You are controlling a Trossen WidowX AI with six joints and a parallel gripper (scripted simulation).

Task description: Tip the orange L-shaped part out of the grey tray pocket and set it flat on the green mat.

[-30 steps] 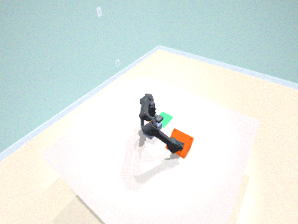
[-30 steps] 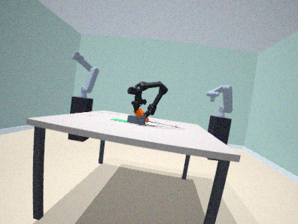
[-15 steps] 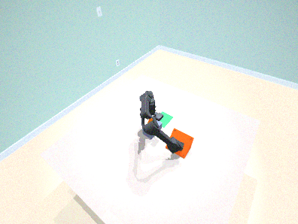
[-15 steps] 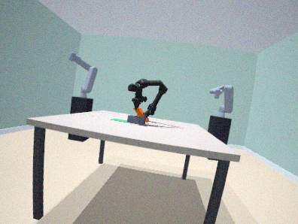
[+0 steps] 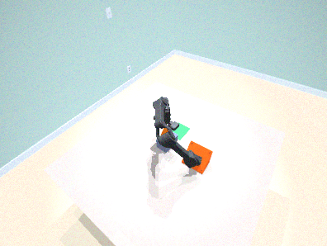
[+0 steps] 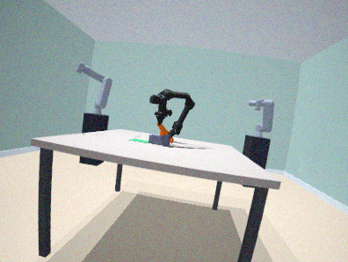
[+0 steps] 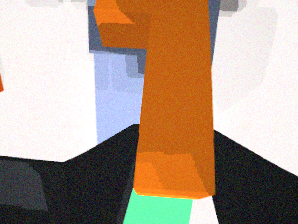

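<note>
Now: the green mat 160 mm below my gripper tip, 140 mm to the right of it and 30 mm behind it. Also, from my gripper tip: orange L-shaped part (30 mm to the left, 30 mm below, 10 mm behind).
</note>
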